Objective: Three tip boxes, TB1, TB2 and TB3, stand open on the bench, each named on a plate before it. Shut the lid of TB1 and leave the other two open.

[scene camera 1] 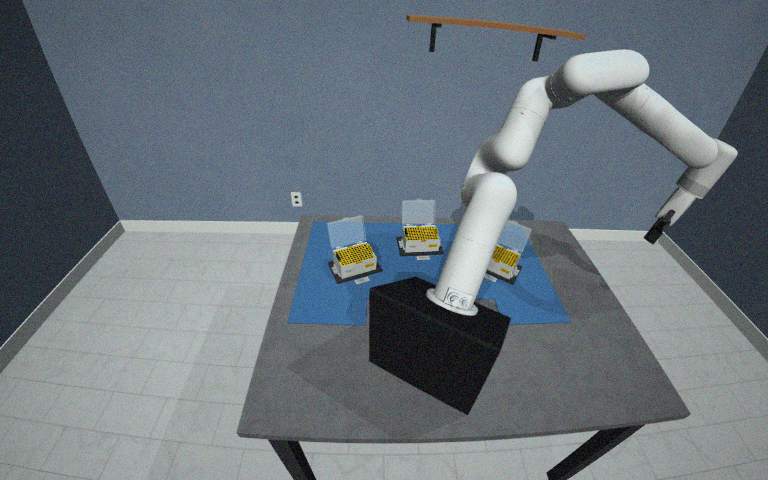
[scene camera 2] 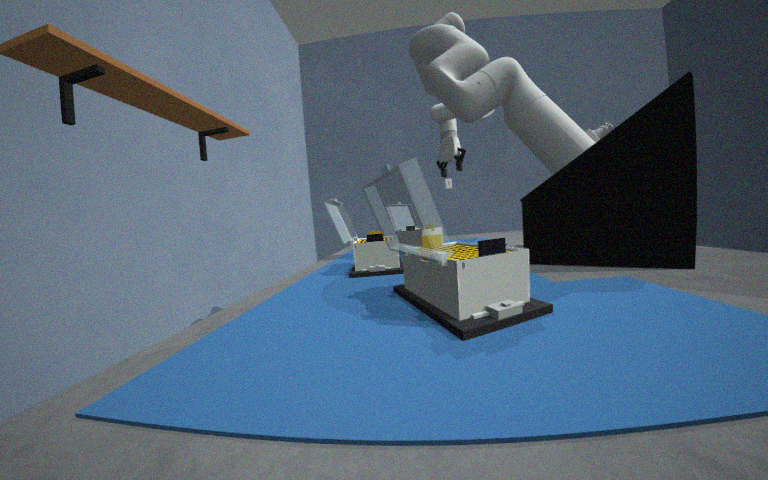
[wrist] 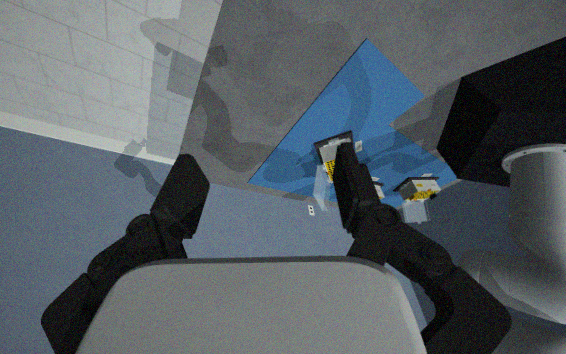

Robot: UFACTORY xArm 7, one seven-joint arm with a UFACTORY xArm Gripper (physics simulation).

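Frame: origin at the arm's base, x ahead, y left, z up, level; metres.
Where they show: gripper, fingertip midpoint: (scene camera 1: 651,236) (scene camera 2: 451,173) (wrist: 266,165); arm's base, link origin: (scene camera 1: 451,303) (scene camera 2: 578,164) (wrist: 541,160).
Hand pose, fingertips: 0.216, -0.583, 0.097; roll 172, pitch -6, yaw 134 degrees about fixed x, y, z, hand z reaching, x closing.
Each offset is from my fingertips to the top centre of the thing, as dx, dy, dz. "*": to the spot under its first point. Level surfaces: height alone.
Three white tip boxes with yellow tips stand with clear lids raised. The left box @[+0.058, +0.855, -0.214] (scene camera 1: 355,270) (scene camera 2: 492,285) (wrist: 409,190) has its lid @[* +0.132, +0.894, -0.184] (scene camera 1: 347,232) (wrist: 415,212) up. The middle box @[+0.203, +0.645, -0.214] (scene camera 1: 421,246) (scene camera 2: 376,256) (wrist: 380,192) has its lid @[+0.280, +0.662, -0.127] (scene camera 1: 418,212) (scene camera 2: 338,221) up. The right box @[+0.125, +0.379, -0.214] (scene camera 1: 505,267) (wrist: 328,151) is partly behind the arm in scene camera 1; its lid (scene camera 1: 515,236) (wrist: 321,187) is up. The name plates are too small to read. My gripper (scene camera 1: 656,232) (scene camera 2: 451,169) (wrist: 266,165) is open and empty, high and right of the bench, far from the boxes.
A blue mat @[dz -0.280] (scene camera 1: 322,305) (scene camera 2: 283,373) (wrist: 345,95) lies under the boxes on the grey bench @[dz -0.283] (scene camera 1: 305,384). The black arm mount (scene camera 1: 430,345) (scene camera 2: 628,209) stands in front of them. A wooden shelf (scene camera 1: 492,24) (scene camera 2: 141,84) is on the back wall.
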